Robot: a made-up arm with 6 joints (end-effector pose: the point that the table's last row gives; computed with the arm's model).
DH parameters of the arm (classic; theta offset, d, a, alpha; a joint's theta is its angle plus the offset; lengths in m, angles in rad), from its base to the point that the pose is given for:
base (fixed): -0.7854 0 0.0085 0
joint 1: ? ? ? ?
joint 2: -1.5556 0 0.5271 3.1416
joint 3: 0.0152 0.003 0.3 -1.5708
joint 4: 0 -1.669 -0.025 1.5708
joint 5: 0 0.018 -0.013 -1.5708
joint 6: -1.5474 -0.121 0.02 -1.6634
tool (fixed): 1.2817 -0.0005 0 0
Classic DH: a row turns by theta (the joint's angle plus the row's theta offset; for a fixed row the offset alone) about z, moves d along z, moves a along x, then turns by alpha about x.
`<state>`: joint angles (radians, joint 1 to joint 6).
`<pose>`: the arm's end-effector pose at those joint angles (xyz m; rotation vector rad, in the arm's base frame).
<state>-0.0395 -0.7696 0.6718 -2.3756 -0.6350 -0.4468</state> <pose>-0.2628 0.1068 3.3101 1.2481 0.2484 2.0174</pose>
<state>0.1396 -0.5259 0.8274 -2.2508 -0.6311 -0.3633</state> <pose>-0.0062 0.1010 3.3881 1.3017 0.2632 1.9716</pose>
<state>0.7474 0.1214 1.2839 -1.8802 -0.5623 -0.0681</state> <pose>0.4606 0.5590 3.3989 1.2883 0.3415 1.9025</pose>
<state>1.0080 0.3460 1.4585 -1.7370 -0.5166 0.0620</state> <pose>0.4229 0.8366 3.3431 1.2261 0.3492 1.9186</pose>
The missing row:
joint 1: 0.7854 1.141 0.216 -1.5708
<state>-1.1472 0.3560 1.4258 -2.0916 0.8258 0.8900</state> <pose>0.3912 -0.9689 3.2820 1.0531 -1.5147 -1.1704</pose>
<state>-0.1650 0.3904 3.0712 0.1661 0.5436 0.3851</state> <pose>-1.2983 0.1771 2.1116 -0.1255 2.8983 0.8035</pose>
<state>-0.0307 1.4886 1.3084 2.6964 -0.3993 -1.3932</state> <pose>2.5569 -0.1119 1.2544 -1.3317 -0.1346 -0.5975</pose>
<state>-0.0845 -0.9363 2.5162 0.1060 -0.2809 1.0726</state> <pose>-1.8189 0.1122 0.6762 -0.3941 2.4534 1.6784</pose>
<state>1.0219 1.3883 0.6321 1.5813 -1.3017 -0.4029</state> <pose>1.2767 1.7846 0.3211 -1.9417 0.2340 -0.3390</pose>
